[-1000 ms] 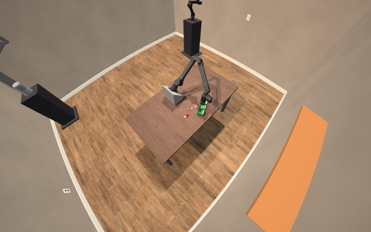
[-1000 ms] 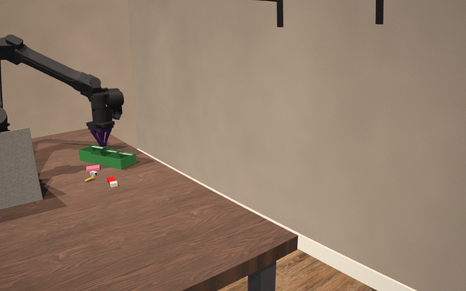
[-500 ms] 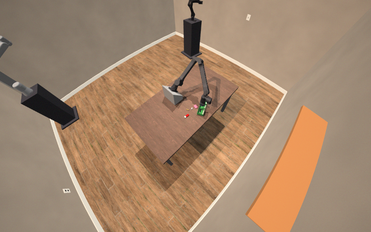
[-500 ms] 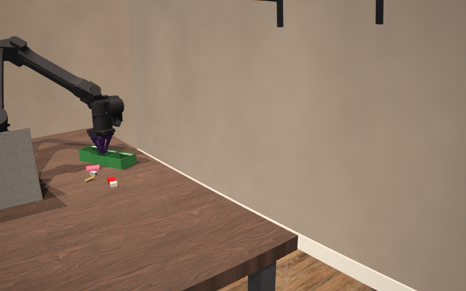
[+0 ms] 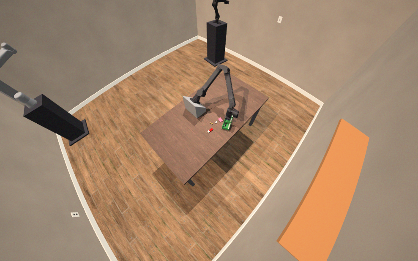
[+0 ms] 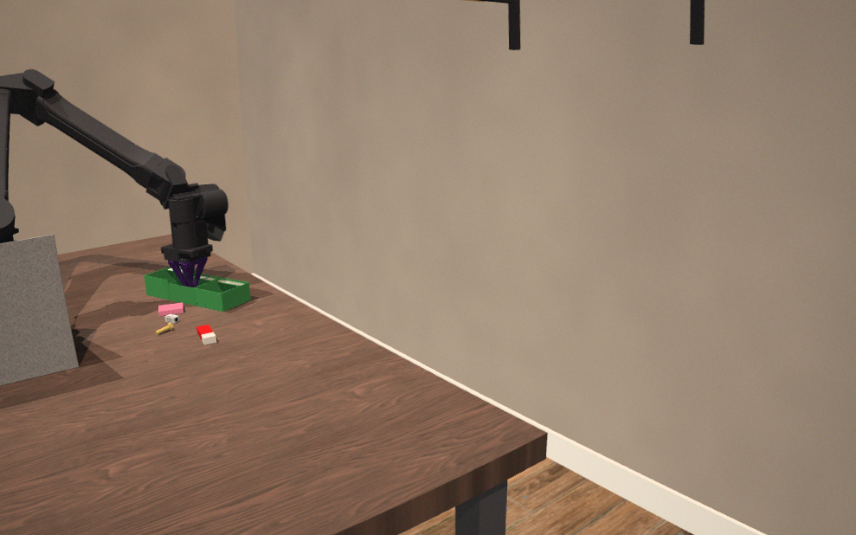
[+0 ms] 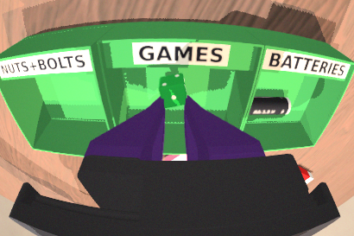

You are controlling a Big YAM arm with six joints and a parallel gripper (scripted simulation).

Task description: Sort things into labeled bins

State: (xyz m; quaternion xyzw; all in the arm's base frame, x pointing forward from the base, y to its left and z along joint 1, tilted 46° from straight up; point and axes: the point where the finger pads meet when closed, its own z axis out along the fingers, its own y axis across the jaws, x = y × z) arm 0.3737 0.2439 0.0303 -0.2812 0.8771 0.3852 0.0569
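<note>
My gripper is now 10 mm short of the green three-part bin. Round my hand: black battery (60 mm to the right, 30 mm ahead, 10 mm below); pink pad (60 mm to the right, 60 mm behind, 20 mm below); green die (10 mm to the left, 10 mm below, 10 mm ahead).
</note>
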